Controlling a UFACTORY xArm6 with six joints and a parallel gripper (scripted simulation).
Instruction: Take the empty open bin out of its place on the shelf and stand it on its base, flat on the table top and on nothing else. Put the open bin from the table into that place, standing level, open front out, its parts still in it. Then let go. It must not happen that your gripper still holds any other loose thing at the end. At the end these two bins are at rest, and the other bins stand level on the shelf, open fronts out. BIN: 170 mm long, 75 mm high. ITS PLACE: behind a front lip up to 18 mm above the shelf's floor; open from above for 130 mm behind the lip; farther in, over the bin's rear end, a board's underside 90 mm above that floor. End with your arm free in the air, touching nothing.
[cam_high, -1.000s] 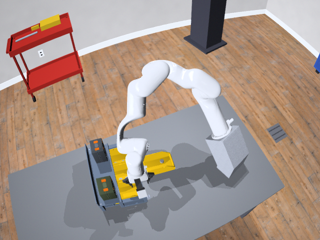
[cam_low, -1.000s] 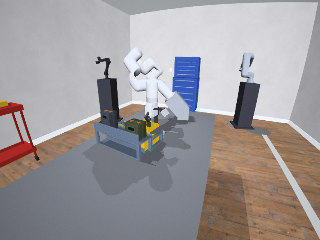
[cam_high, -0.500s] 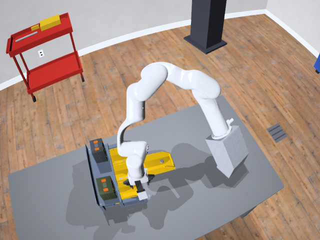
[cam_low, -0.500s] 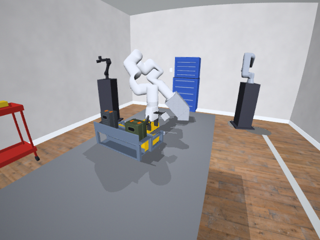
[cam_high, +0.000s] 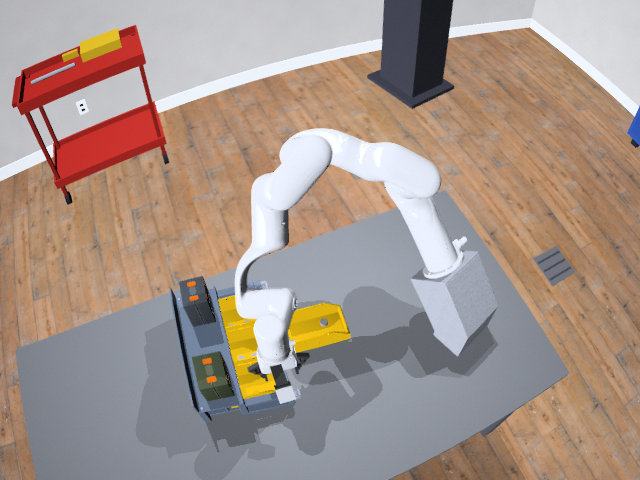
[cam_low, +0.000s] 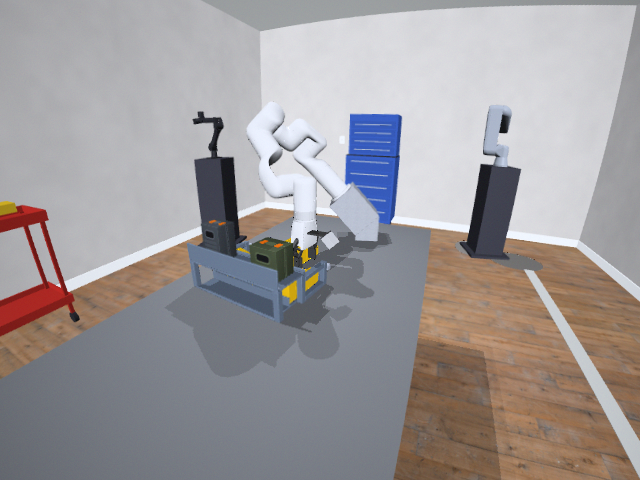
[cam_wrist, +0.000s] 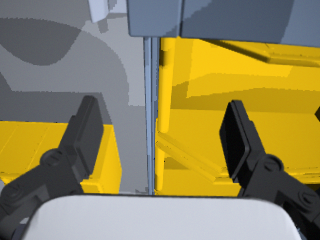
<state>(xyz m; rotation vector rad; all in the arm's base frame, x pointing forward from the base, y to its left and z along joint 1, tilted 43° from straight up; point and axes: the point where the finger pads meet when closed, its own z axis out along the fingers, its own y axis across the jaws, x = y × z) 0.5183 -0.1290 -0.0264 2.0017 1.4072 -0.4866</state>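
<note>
My hand is 50 mm past the shelf lip, 100 mm to the left of it and 70 mm above it. Also, from my hand: olive box: 170 mm ahead, 60 mm to the right, 70 mm above; dark grey box: 80 mm ahead, 280 mm to the right, 80 mm above.
</note>
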